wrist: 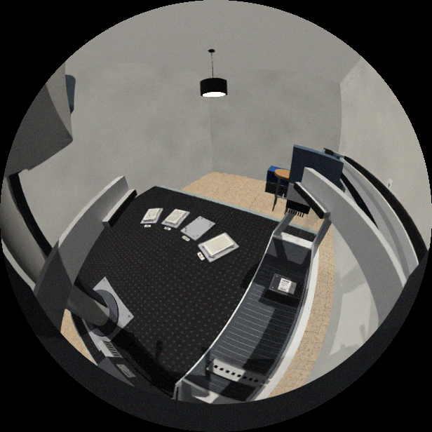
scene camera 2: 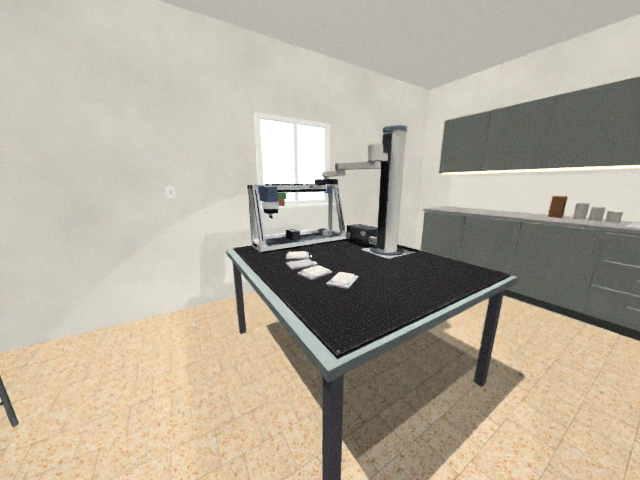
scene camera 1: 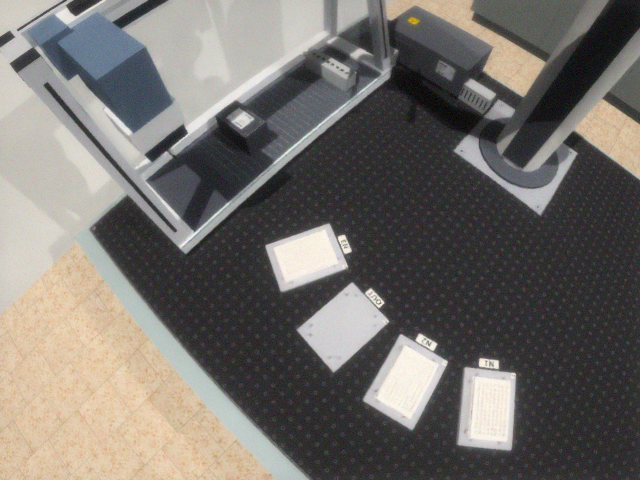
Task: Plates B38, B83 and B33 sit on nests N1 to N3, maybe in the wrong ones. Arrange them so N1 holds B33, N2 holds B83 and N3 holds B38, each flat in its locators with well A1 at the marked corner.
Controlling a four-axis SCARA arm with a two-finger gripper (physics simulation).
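Frame: origin at the arm's base, x right, y ahead, z up, level; centimetres.
Where they show: gripper, fingertip midpoint: (scene camera 2: pixel 317 185); arm's base at its link origin: (scene camera 2: pixel 386 252) (scene camera 1: pixel 517 154).
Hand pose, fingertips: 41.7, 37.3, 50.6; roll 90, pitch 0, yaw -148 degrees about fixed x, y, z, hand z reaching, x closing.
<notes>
Each offset is from my fingertips to the top centre of the thing, as dx, dy, dz. "*": to the spot under its first point.
A white plate @(-70.7, +27.5, -46.7) (scene camera 1: pixel 490 409) (scene camera 2: pixel 343 279) (wrist: pixel 152 215) lies on nest N1 @(-70.7, +27.5, -47.1) (scene camera 1: pixel 464 413). A second white plate @(-53.2, +34.4, -46.7) (scene camera 1: pixel 408 381) (scene camera 2: pixel 315 271) (wrist: pixel 175 217) lies on nest N2 @(-53.2, +34.5, -47.1) (scene camera 1: pixel 384 372). A third white plate @(-18.3, +28.3, -46.7) (scene camera 1: pixel 306 254) (scene camera 2: pixel 297 254) (wrist: pixel 219 245) lies on nest N3. The plates' names and their A1 wells are too small to read. The OUT nest @(-35.3, +34.5, -47.1) (scene camera 1: pixel 342 327) (scene camera 2: pixel 301 264) (wrist: pixel 198 228) shows a bare grey top with small locators, between N2 and N3. My gripper (wrist: pixel 213 175) is open and empty, high above the table and away from the plates.
A framed machine (scene camera 1: pixel 289 178) (scene camera 2: pixel 305 240) stands beside N3, with a blue head @(* +6.3, +38.6, -0.5) (scene camera 1: pixel 103 67) (wrist: pixel 316 165), a black block @(* +13.9, +16.8, -37.3) (scene camera 1: pixel 241 124) (wrist: pixel 285 286) and a slotted white block @(* +10.1, -15.1, -39.9) (scene camera 1: pixel 338 73). The arm's column (scene camera 2: pixel 395 191) and a dark grey box @(* -5.4, -44.8, -37.8) (scene camera 1: pixel 442 46) stand at the back.
</notes>
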